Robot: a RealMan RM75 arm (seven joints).
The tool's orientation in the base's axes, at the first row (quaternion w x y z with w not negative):
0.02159 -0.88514 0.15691 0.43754
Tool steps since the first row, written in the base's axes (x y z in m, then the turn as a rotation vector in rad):
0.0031 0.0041 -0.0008 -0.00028 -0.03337 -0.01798
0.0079 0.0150 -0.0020 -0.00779 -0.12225 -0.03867
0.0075 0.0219 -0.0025 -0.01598 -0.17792 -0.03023
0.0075 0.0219 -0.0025 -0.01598 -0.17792 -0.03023
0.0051 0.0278 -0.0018 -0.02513 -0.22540 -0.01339
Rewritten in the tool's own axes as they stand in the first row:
0.0013 -0.0049 -0.0012 0.02253 0.03000 0.00544
0.0022 -0.0168 -0.0022 0.05744 0.11460 0.00835
0.0005 -0.0233 -0.0004 0.06061 0.17074 -0.00033
0.0005 -0.0233 -0.0004 0.06061 0.17074 -0.00033
-0.0029 -0.0281 0.0021 0.05454 0.22022 -0.01202

